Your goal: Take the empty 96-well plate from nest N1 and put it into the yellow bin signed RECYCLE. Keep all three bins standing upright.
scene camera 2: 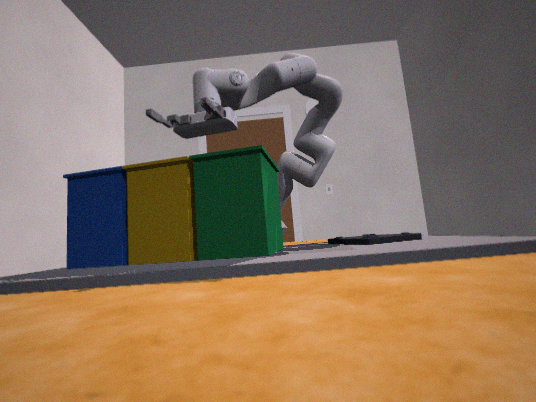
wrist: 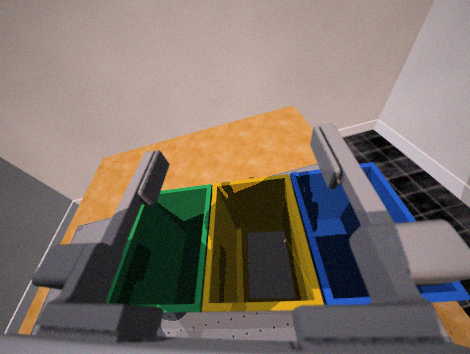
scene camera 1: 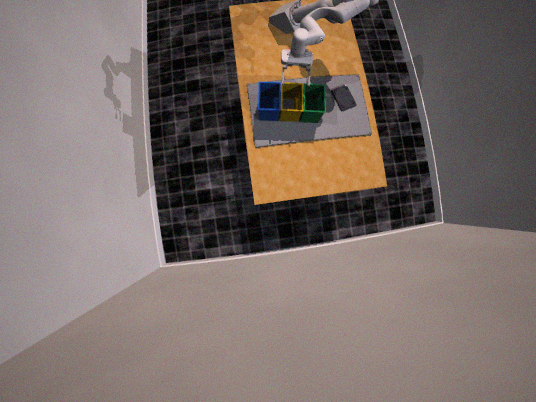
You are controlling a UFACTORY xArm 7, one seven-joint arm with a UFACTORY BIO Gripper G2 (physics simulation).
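Where they show: hand, its tool point: [scene camera 2: 180,111] [wrist: 233,166] [scene camera 1: 295,81]; arm's base, origin of its link: [scene camera 1: 296,15].
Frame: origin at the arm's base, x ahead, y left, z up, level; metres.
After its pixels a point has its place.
The yellow bin [scene camera 1: 291,116] @[x 0.727, y -0.159, z -0.030 m] [scene camera 2: 160,215] @[x 0.726, y -0.161, z -0.031 m] [wrist: 265,306] @[x 0.556, y -0.143, z 0.067 m] stands upright between the blue bin [scene camera 1: 269,97] @[x 0.542, y -0.267, z -0.109 m] [scene camera 2: 97,220] @[x 0.705, y -0.289, z -0.028 m] and the green bin [scene camera 1: 314,118] @[x 0.751, y -0.014, z -0.042 m] [scene camera 2: 230,205] @[x 0.748, y -0.033, z -0.026 m] [wrist: 170,240] @[x 0.710, y 0.029, z -0.042 m], both also upright. A flat grey rectangle, the plate [scene camera 1: 290,104] @[x 0.615, y -0.139, z -0.098 m] [wrist: 272,265] @[x 0.626, y -0.170, z -0.096 m], lies in shadow at the bottom of the yellow bin; its wells cannot be made out. My gripper [scene camera 1: 296,83] @[x 0.631, y -0.149, z 0.207 m] [scene camera 2: 178,108] @[x 0.631, y -0.149, z 0.207 m] [wrist: 241,166] @[x 0.631, y -0.149, z 0.207 m] is open and empty, above the bins' rims, its fingers spread wider than the yellow bin. A dark nest [scene camera 1: 344,97] @[x 0.599, y 0.242, z -0.101 m] [scene camera 2: 375,238] @[x 0.686, y 0.220, z -0.103 m] lies beyond the green bin with no plate on it; its label is not readable.
The three bins stand side by side, close together, on a grey board [scene camera 1: 345,125] @[x 0.795, y 0.212, z -0.112 m] that lies on the orange table [scene camera 1: 320,170] @[x 1.074, y -0.010, z -0.125 m]. The robot's base is at the far end of the table in scene camera 1. A brown door [scene camera 2: 250,135] is in the wall behind the arm.
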